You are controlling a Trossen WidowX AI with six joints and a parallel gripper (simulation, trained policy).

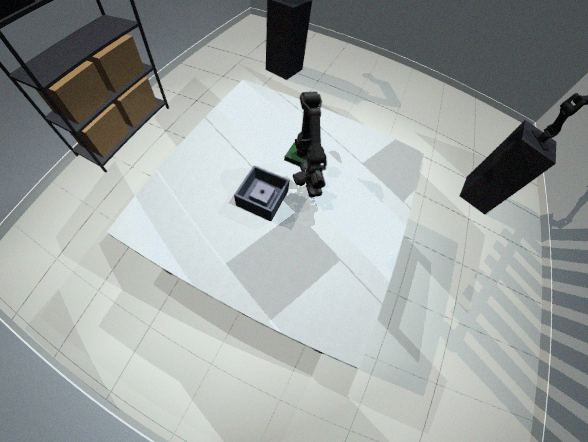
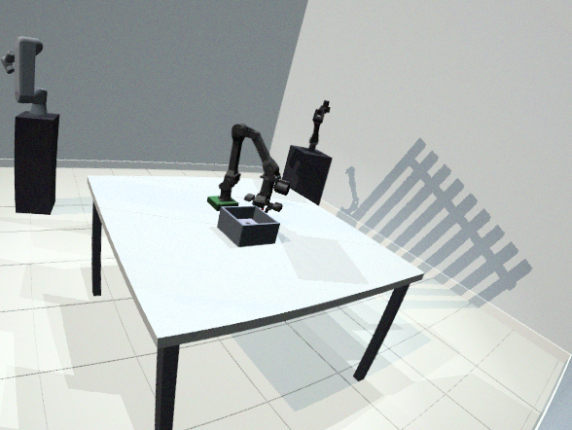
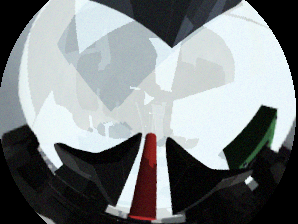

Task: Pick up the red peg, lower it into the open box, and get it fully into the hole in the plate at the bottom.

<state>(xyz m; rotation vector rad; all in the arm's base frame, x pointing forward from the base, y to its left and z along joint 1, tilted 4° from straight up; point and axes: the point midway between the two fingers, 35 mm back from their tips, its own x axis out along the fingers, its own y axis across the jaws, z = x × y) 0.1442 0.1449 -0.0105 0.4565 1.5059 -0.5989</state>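
Now: gripper tip 19 cm short of the pale plate, 14 cm to the left of it and 4 cm below it. From my gripper tip the other things lie so: red peg 4 cm above; then dark grey box 19 cm ahead, 14 cm to the right, 2 cm above.
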